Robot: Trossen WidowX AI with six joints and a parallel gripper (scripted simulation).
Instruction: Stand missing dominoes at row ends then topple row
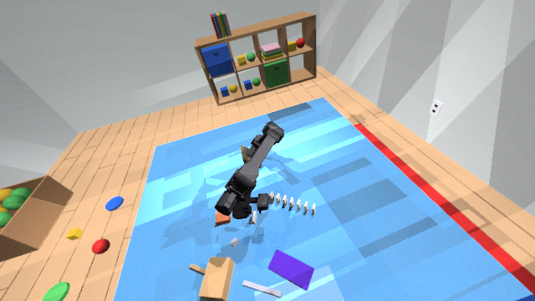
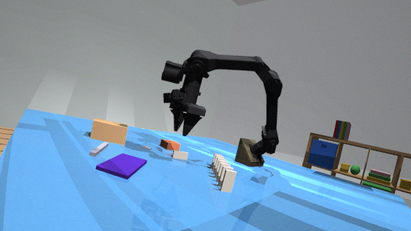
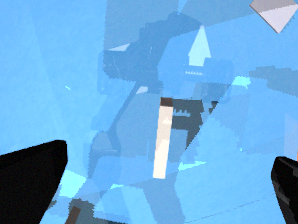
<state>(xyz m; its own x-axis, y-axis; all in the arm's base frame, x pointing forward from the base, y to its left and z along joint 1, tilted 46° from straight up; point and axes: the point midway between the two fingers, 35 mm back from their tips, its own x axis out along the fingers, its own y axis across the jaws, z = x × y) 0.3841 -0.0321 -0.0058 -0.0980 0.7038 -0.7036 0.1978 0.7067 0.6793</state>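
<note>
My gripper tip is 9 cm to the left of the small grey tile, 8 cm above it and 7 cm short of it. From my gripper tip the other things lie so: orange block: 14 cm to the right, 7 cm below, 5 cm behind; then tan box: 20 cm ahead, 14 cm to the right, 5 cm below; then purple slab: 20 cm ahead, 12 cm to the left, 8 cm below.
</note>
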